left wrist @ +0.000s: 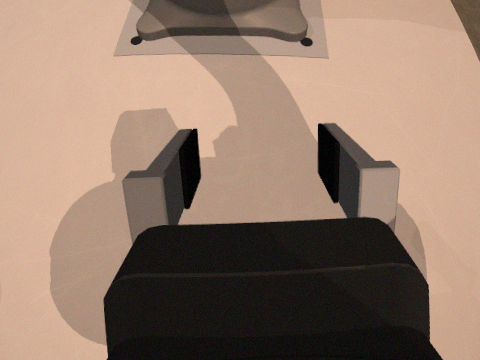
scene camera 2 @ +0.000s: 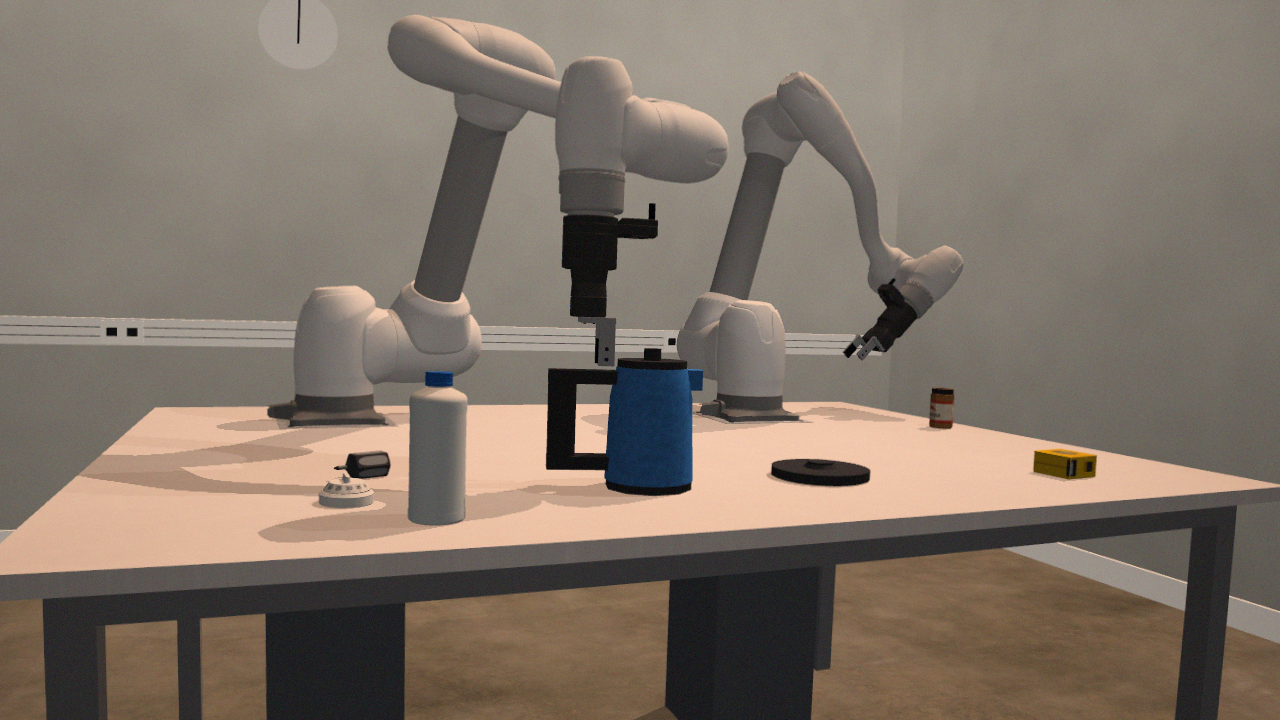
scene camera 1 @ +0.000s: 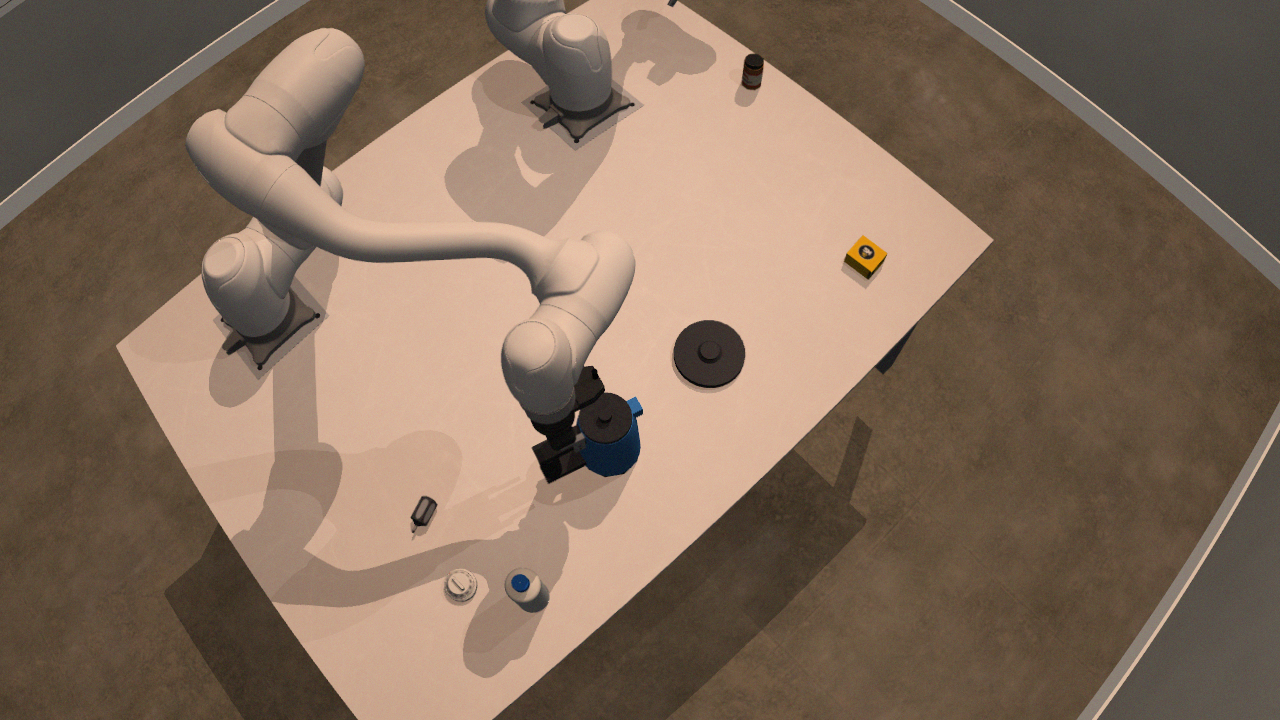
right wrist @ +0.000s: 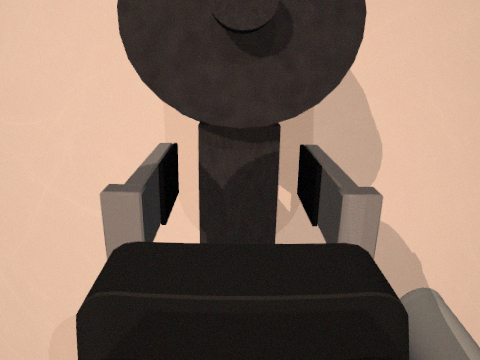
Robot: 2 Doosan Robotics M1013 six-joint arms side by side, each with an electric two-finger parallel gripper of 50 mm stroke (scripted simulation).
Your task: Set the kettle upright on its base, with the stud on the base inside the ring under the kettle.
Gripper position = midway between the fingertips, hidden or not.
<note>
In view: my left gripper (scene camera 2: 852, 356), my right gripper (scene camera 2: 604, 364), a blue kettle (scene camera 2: 649, 451), a round black base (scene camera 1: 710, 354), a white timer (scene camera 2: 345, 492) and a small dark tool (scene camera 2: 372, 464).
The blue kettle is seen too in scene camera 1 (scene camera 1: 612, 440). The round black base is seen too in scene camera 2 (scene camera 2: 819, 472). The white timer also shows in scene camera 1 (scene camera 1: 460, 585). The left wrist view misses the blue kettle: it is out of frame. The left wrist view misses the round black base: it is out of frame.
</note>
